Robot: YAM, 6 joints.
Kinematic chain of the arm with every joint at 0, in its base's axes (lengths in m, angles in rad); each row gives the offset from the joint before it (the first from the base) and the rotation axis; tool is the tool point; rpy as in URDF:
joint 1: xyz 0 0 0.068 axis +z
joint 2: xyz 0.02 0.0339 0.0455 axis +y
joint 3: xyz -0.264 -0.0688 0 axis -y
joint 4: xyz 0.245 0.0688 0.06 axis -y
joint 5: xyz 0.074 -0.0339 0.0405 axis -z
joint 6: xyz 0.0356 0 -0.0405 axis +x
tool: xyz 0 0 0 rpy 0 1.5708 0
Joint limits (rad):
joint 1: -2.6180..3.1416
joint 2: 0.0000..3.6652
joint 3: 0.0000..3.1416
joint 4: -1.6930..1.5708
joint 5: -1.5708..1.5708
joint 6: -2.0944..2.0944
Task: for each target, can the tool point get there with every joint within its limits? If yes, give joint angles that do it. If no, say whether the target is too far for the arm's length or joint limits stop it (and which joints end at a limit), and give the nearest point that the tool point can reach.
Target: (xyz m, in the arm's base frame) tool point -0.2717 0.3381 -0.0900
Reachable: yes | joints 2.2036 2.7241 1.4725 0.0559 -0.5671 0.4911
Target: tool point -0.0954 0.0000 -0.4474
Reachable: no: joint limits stop it (at a limit: joint 2) | nearest point -0.1269 0.0000 -0.3592 | short by 0.094 m
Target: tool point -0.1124 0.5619 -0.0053
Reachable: yes | joints 1.7833 2.8639 1.9381 0.6315 0.2450 -1.1408
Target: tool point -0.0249 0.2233 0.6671
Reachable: yes | joints -1.5894 1.0006 2.5907 0.3662 0.9556 -0.4817
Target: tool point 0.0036 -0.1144 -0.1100
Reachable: yes | joints -1.8268 2.9500 0.7779 -0.5290 -1.1445 0.2392
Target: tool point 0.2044 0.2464 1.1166
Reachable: no: too far | nearest point 0.1273 0.1535 0.7131 | short by 0.421 m
